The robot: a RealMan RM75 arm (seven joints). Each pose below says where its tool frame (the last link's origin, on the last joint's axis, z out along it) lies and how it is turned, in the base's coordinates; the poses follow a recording.
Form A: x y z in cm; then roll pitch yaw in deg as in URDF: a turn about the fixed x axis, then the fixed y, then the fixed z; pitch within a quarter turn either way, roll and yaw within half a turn.
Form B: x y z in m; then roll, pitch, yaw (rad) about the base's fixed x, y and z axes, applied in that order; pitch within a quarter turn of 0, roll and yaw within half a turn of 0. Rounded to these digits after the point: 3 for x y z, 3 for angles.
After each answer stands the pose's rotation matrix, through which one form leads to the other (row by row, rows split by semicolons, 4 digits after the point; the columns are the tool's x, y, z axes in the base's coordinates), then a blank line. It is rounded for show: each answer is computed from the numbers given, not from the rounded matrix.
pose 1, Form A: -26.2 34.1 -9.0 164.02 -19.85 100.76
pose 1, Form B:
-0.262 0.341 -0.090 2.863 -0.346 1.759
-0.1756 0.9619 0.2095; 0.9240 0.0876 0.3721; 0.3396 0.2589 -0.9042

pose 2, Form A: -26.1 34.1 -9.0 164.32 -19.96 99.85
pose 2, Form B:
-0.261 0.341 -0.090 2.868 -0.348 1.743
-0.1608 0.9644 0.2101; 0.9261 0.0738 0.3700; 0.3414 0.2540 -0.9050

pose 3, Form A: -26.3 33.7 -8.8 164.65 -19.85 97.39
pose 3, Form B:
-0.263 0.337 -0.088 2.874 -0.346 1.700
-0.1210 0.9679 0.2204; 0.9328 0.0349 0.3588; 0.3396 0.2490 -0.9070

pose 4, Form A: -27.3 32.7 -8.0 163.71 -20.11 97.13
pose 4, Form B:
-0.273 0.327 -0.080 2.857 -0.351 1.695
-0.1166 0.9644 0.2374; 0.9318 0.0234 0.3623; 0.3438 0.2634 -0.9013

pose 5, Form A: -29.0 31.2 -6.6 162.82 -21.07 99.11
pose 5, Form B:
-0.290 0.312 -0.066 2.842 -0.368 1.730
-0.1477 0.9601 0.2373; 0.9214 0.0464 0.3859; 0.3595 0.2756 -0.8915

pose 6, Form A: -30.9 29.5 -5.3 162.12 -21.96 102.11
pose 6, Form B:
-0.309 0.295 -0.053 2.830 -0.383 1.782
-0.1946 0.9546 0.2255; 0.9068 0.0874 0.4124; 0.3740 0.2847 -0.8827

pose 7, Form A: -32.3 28.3 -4.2 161.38 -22.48 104.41
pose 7, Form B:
-0.323 0.283 -0.042 2.817 -0.392 1.822
-0.2299 0.9482 0.2191; 0.8949 0.1176 0.4304; 0.3824 0.2950 -0.8756

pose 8, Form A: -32.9 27.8 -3.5 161.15 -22.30 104.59
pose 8, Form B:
-0.329 0.278 -0.035 2.813 -0.389 1.825
-0.2331 0.9467 0.2222; 0.8954 0.1197 0.4289; 0.3795 0.2989 -0.8756

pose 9, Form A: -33.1 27.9 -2.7 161.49 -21.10 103.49
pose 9, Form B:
-0.331 0.279 -0.027 2.819 -0.368 1.806
-0.2176 0.9488 0.2291; 0.9072 0.1101 0.4060; 0.3600 0.2962 -0.8847

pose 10, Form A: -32.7 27.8 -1.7 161.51 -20.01 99.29
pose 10, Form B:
-0.327 0.278 -0.017 2.819 -0.349 1.733
-0.1517 0.9535 0.2606; 0.9273 0.0460 0.3715; 0.3422 0.2980 -0.8911

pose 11, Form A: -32.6 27.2 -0.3 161.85 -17.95 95.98
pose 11, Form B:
-0.326 0.272 -0.003 2.825 -0.313 1.675
-0.0991 0.9551 0.2793; 0.9461 0.0035 0.3237; 0.3082 0.2963 -0.9040

